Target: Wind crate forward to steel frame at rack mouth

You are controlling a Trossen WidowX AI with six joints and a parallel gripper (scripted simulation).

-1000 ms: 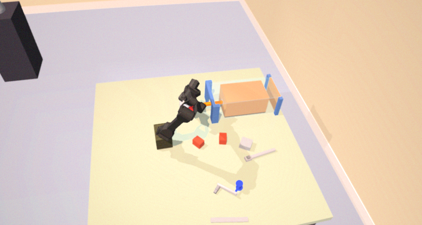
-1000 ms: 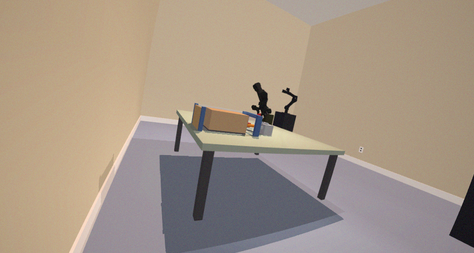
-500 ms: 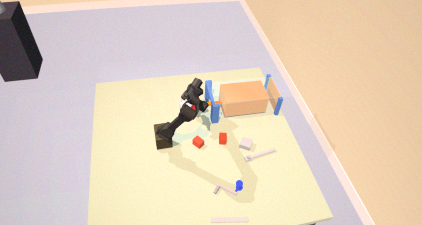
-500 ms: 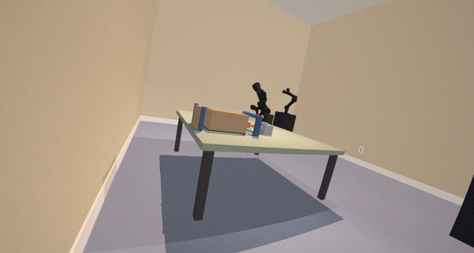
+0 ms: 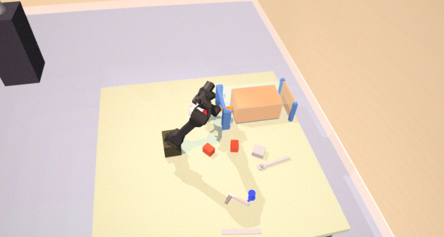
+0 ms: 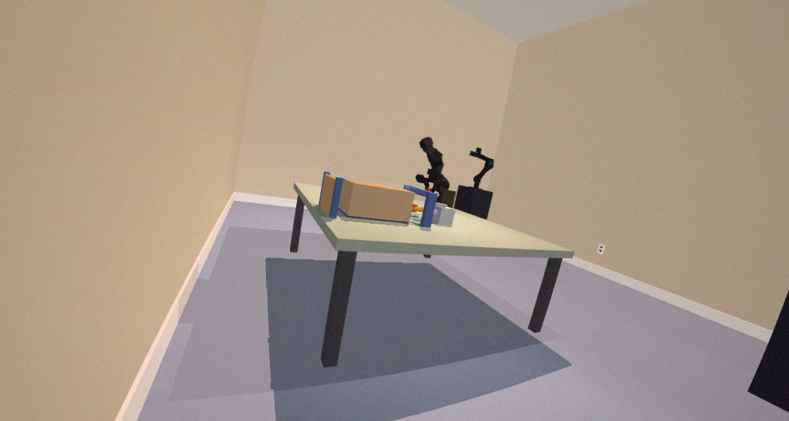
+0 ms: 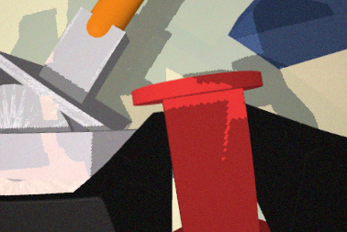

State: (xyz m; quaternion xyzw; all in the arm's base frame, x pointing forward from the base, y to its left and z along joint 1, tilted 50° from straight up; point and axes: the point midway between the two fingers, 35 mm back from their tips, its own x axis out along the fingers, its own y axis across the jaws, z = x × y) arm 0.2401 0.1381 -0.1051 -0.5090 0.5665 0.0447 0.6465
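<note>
The red-knobbed handle is 40 mm behind my gripper tip, 20 mm to the left of it and 30 mm below it. Round my gripper tip: winch: 90 mm behind, 60 mm to the left, 100 mm below; then red spool grip: 10 mm behind, 10 mm to the right; then blue steel frame: 90 mm ahead, 70 mm to the left, 30 mm below.
</note>
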